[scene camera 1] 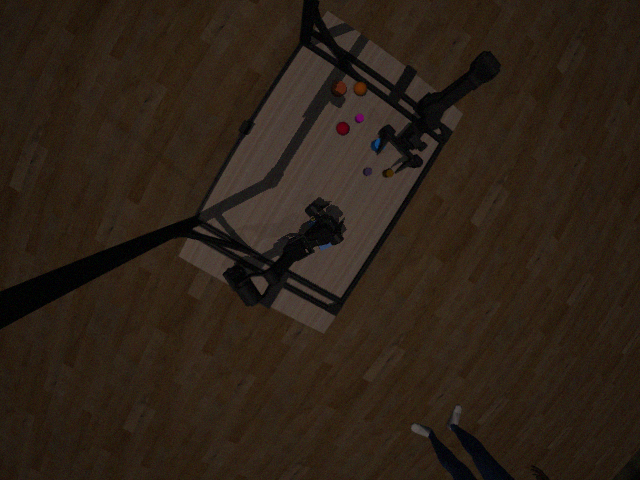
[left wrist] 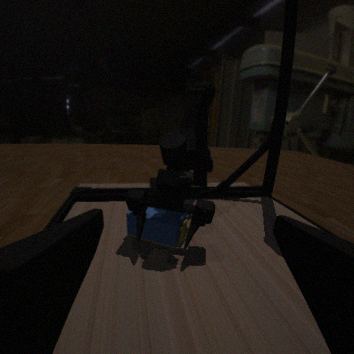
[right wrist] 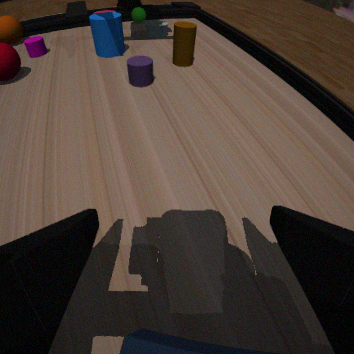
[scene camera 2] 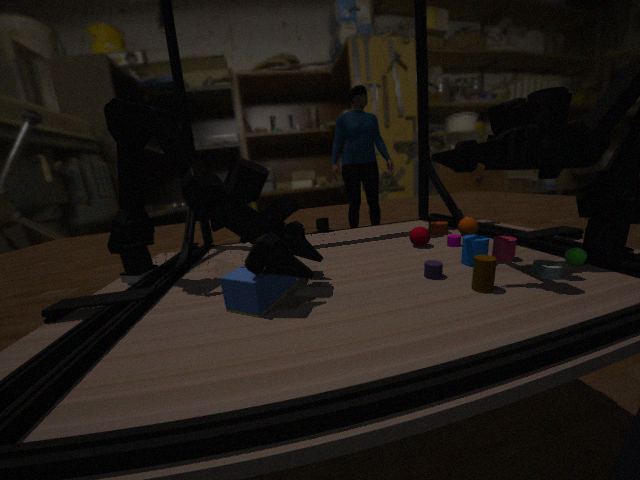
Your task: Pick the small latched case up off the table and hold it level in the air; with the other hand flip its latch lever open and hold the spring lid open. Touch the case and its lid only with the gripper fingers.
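Seen in the pictures: left gripper, between the fingertips: [scene camera 1: 386, 164] [left wrist: 191, 221] [scene camera 2: 443, 154]; right gripper, between the fingertips: [scene camera 1: 335, 212] [left wrist: 160, 243] [right wrist: 184, 215] [scene camera 2: 318, 267]; left arm's base, origin of its link: [right wrist: 129, 6] [scene camera 2: 603, 248]; right arm's base, origin of its link: [scene camera 1: 237, 273] [left wrist: 198, 183] [scene camera 2: 139, 270].
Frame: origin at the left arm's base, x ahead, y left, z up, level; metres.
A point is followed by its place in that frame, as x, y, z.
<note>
The small blue case [scene camera 1: 324, 246] @[0.728, 0.076, 0.042] [scene camera 2: 242, 294] @[0.712, 0.095, 0.018] [left wrist: 162, 227] @[0.651, 0.019, 0.027] [right wrist: 165, 345] @[0.644, 0.003, 0.040] sits on the table with its lid side up; a yellowish part shows at its right end in the left wrist view. The latch lever cannot be made out. My right gripper [scene camera 2: 315, 267] @[0.594, 0.020, 0.025] [left wrist: 160, 243] @[0.594, 0.020, 0.025] [right wrist: 184, 215] @[0.594, 0.020, 0.025] is open, low over the case, its fingers apart on the near side in the left wrist view; contact cannot be told. The arm hides much of the case in scene camera 1. My left gripper [scene camera 1: 387, 162] @[0.357, 0.000, 0.205] is open and empty, raised at the right, well away from the case.
Beyond the case stand a purple cylinder [scene camera 1: 367, 171] @[0.377, 0.005, 0.009] [scene camera 2: 433, 269] @[0.382, 0.024, 0.002] [right wrist: 140, 71] @[0.391, 0.009, 0.001], a brown cylinder [scene camera 2: 483, 273] @[0.331, 0.089, 0.015] [right wrist: 184, 44] @[0.337, 0.074, 0.013], a blue cylinder [scene camera 2: 474, 250] @[0.278, -0.016, 0.016] [right wrist: 107, 35] @[0.288, -0.034, 0.014] and a red ball [scene camera 1: 342, 128] @[0.328, -0.191, 0.033] [scene camera 2: 419, 236] @[0.331, -0.166, 0.015]. A dark frame rail [scene camera 2: 330, 421] @[0.584, 0.283, -0.012] borders the table.
</note>
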